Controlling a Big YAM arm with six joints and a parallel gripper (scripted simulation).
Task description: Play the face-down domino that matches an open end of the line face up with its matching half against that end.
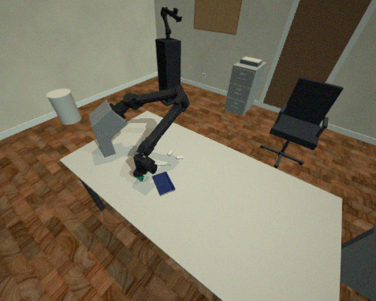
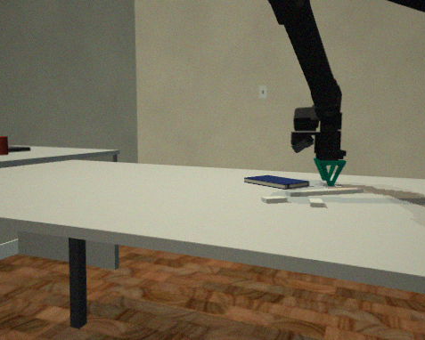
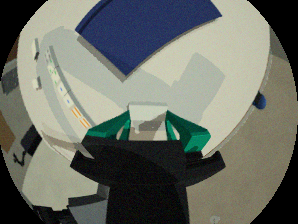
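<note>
My gripper is now right at the white domino. From my hand the other things lie so: book (120 mm ahead, 90 mm to the left).
</note>
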